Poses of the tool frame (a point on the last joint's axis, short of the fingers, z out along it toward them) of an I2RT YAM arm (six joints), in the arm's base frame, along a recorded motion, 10 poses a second.
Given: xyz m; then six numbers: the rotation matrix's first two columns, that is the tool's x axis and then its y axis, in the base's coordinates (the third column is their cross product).
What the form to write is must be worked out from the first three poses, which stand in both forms.
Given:
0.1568 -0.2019 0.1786 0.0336 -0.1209 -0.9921 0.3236 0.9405 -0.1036
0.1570 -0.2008 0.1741 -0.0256 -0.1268 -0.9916 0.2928 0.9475 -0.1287
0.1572 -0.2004 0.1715 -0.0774 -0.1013 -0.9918 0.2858 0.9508 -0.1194
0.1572 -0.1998 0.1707 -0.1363 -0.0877 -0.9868 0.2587 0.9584 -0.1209
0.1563 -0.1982 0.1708 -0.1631 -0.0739 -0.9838 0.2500 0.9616 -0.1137
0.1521 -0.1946 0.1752 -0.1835 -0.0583 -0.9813 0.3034 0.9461 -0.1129
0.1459 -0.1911 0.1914 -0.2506 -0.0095 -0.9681 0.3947 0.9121 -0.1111
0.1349 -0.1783 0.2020 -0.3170 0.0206 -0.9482 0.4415 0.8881 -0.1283
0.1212 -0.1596 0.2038 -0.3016 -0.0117 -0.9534 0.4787 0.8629 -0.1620
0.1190 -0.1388 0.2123 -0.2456 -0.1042 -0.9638 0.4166 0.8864 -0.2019
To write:
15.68 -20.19 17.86 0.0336 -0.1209 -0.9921 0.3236 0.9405 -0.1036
15.70 -20.08 17.41 -0.0256 -0.1268 -0.9916 0.2928 0.9475 -0.1287
15.72 -20.04 17.15 -0.0774 -0.1013 -0.9918 0.2858 0.9508 -0.1194
15.72 -19.98 17.07 -0.1363 -0.0877 -0.9868 0.2587 0.9584 -0.1209
15.63 -19.82 17.08 -0.1631 -0.0739 -0.9838 0.2500 0.9616 -0.1137
15.21 -19.46 17.52 -0.1835 -0.0583 -0.9813 0.3034 0.9461 -0.1129
14.59 -19.11 19.14 -0.2506 -0.0095 -0.9681 0.3947 0.9121 -0.1111
13.49 -17.83 20.20 -0.3170 0.0206 -0.9482 0.4415 0.8881 -0.1283
12.12 -15.96 20.38 -0.3016 -0.0117 -0.9534 0.4787 0.8629 -0.1620
11.90 -13.88 21.23 -0.2456 -0.1042 -0.9638 0.4166 0.8864 -0.2019

